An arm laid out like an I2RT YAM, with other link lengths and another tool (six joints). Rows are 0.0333 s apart.
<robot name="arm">
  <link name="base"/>
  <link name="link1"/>
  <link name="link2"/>
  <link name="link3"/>
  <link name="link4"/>
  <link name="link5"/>
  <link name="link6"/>
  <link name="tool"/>
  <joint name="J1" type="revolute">
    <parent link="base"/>
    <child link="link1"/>
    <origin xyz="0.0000 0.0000 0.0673" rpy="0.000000 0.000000 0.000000"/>
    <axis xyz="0 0 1"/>
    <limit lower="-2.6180" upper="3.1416"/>
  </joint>
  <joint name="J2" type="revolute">
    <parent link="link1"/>
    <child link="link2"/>
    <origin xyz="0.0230 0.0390 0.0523" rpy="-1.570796 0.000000 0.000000"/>
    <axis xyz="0 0 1"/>
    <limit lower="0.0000" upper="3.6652"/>
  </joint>
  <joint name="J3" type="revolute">
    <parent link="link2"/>
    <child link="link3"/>
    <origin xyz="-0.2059 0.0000 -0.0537" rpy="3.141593 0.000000 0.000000"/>
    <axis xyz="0 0 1"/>
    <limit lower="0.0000" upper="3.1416"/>
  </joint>
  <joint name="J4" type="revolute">
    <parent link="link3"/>
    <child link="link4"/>
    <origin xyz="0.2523 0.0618 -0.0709" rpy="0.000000 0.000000 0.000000"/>
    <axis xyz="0 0 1"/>
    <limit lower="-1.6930" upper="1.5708"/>
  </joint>
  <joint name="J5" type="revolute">
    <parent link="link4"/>
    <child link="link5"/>
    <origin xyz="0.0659 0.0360 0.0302" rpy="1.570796 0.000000 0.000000"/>
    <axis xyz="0 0 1"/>
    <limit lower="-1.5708" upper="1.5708"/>
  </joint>
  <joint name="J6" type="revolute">
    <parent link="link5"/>
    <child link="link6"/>
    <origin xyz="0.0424 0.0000 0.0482" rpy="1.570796 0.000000 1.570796"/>
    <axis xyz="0 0 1"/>
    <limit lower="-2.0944" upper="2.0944"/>
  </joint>
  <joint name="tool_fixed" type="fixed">
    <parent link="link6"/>
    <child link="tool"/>
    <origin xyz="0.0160 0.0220 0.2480" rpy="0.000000 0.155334 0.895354"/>
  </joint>
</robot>
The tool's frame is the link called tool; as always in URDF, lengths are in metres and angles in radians.
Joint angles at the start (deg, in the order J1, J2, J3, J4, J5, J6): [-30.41 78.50 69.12 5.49 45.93 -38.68]
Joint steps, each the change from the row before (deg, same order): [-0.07 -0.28 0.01 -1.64 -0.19 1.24]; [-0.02 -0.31 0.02 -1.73 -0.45 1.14]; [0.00 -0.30 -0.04 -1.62 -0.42 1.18]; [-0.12 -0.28 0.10 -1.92 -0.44 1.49]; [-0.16 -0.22 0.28 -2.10 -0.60 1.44]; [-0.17 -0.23 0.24 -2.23 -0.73 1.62]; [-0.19 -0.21 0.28 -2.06 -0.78 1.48]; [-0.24 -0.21 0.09 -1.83 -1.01 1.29]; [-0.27 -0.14 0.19 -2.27 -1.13 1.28]
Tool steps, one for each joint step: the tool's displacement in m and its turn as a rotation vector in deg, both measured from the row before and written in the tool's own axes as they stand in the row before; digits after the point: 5 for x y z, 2 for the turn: [0.00197 0.00515 -0.00054 -0.98 0.10 0.13]; [0.00060 0.00558 -0.00098 -1.07 -0.17 -0.02]; [0.00068 0.00580 -0.00101 -1.06 -0.15 0.05]; [0.00181 0.00602 -0.00054 -1.21 0.02 0.24]; [0.00143 0.00590 -0.00044 -1.29 -0.05 0.15]; [0.00145 0.00707 -0.00050 -1.47 -0.09 0.21]; [0.00120 0.00626 -0.00045 -1.37 -0.12 0.24]; [0.00072 0.00726 -0.00011 -1.42 -0.26 0.10]; [0.00133 0.00908 -0.00001 -1.73 -0.17 -0.20]
